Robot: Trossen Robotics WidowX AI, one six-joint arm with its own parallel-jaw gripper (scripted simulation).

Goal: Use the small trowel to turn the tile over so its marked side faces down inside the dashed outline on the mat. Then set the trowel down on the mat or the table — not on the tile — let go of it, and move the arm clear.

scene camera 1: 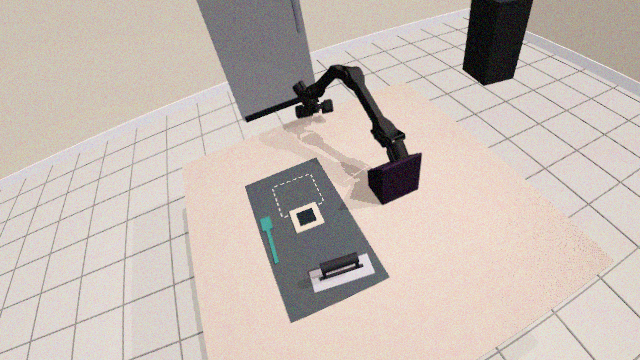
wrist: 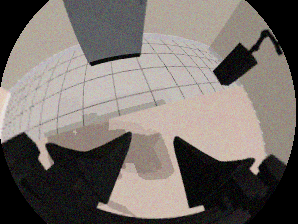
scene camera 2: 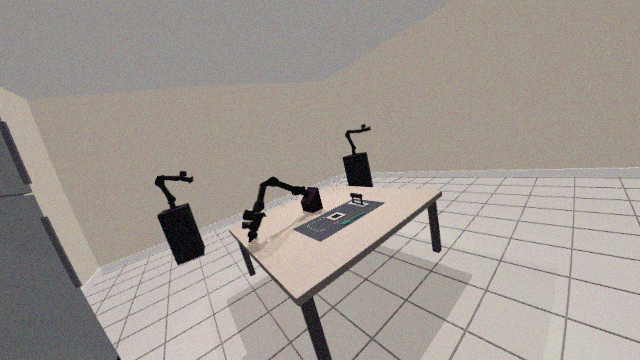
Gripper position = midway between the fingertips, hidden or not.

My gripper (wrist: pixel 153 137) is open, holding nothing. Also in view: a dark grey mat (scene camera 1: pixel 298 254).
The dark grey mat also shows in scene camera 2 (scene camera 2: pixel 321 222).
